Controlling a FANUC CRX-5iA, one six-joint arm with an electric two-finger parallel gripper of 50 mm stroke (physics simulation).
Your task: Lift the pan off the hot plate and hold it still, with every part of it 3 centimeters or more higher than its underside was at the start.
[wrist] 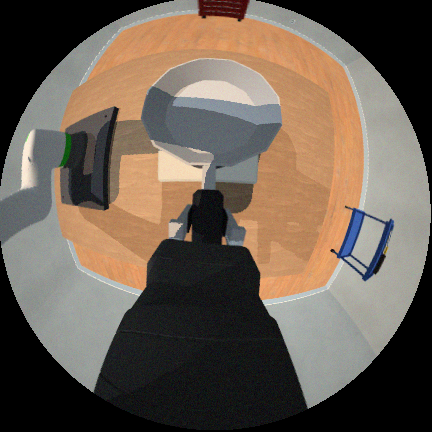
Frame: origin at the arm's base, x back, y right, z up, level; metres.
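Seen in the pictures: gripper, fingertip midpoint: (207, 214); arm's base at its link origin: (74, 150).
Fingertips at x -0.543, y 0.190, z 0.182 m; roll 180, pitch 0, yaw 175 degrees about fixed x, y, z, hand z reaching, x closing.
Observation:
Offsets run from my fingertips to a thing's middle. "spot": to the spot under its first point. Level surfaces: height alone.
The grey pan {dx +0.000, dy -0.053, dz +0.002 m} (215, 122) is in the upper middle of the wrist view, its open side facing the camera and its bowl partly in shadow. Its handle {spot: dx -0.001, dy -0.047, dz -0.002 m} (209, 175) runs down to my gripper (207, 214), which is shut on it; the dark fingers hide the handle's far part. The pan is held up above the pale, boxy hot plate {spot: dx +0.067, dy -0.060, dz -0.147 m} (179, 169), apart from it. The hot plate's near edge shows below the pan's rim, and the pan hides most of the rest. The exact height of the gap cannot be read from this view.
A wooden table top {dz -0.208 m} (305, 150) lies below. At the left is a dark mounting plate (111, 160) beside a pale arm part (37, 157) with a green ring. A blue cart (351, 234) stands at the right, and a dark red rack (223, 8) shows at the top.

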